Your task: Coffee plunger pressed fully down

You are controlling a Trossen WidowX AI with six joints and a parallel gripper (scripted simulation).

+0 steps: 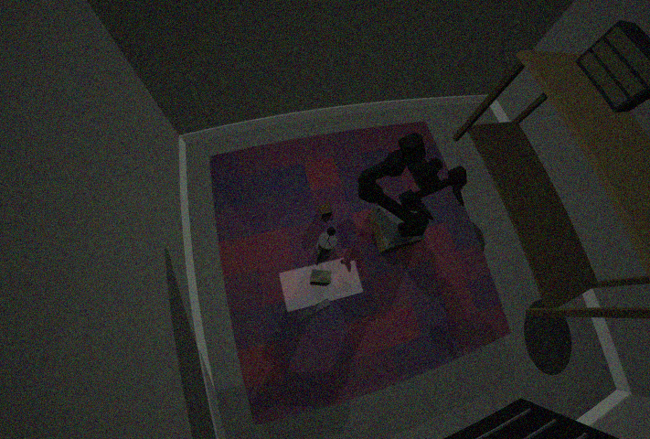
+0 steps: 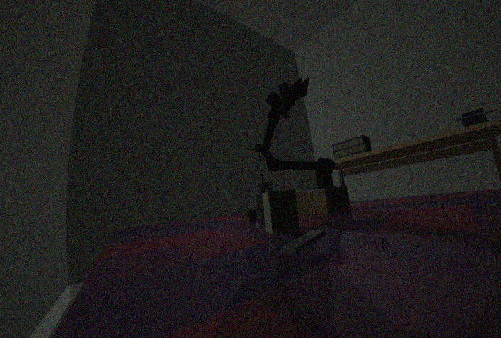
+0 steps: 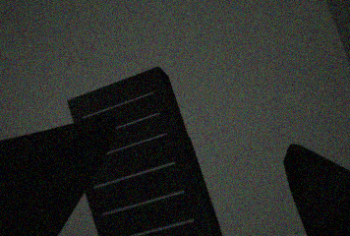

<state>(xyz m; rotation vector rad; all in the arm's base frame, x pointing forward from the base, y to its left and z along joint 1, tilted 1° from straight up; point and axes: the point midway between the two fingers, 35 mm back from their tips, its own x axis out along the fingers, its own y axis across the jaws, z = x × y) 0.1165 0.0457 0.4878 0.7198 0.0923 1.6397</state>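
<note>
Right now the glass press is 470 mm below my gripper tip, 260 mm ahead of it and 60 mm to the right of it.
</note>
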